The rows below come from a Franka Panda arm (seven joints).
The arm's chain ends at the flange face. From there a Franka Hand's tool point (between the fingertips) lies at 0.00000 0.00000 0.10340 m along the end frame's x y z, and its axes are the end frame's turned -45 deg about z.
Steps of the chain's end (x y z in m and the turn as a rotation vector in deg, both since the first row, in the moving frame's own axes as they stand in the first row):
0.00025, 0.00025, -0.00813, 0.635, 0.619, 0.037
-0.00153, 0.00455, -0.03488, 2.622, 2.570, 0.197
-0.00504, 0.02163, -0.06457, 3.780, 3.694, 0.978
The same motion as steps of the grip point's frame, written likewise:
0.00160, 0.00033, -0.00814, 0.011, 0.887, 0.037
0.00232, 0.00208, -0.03509, 0.037, 3.671, 0.197
-0.00933, 0.01170, -0.06501, 0.061, 5.285, 0.978

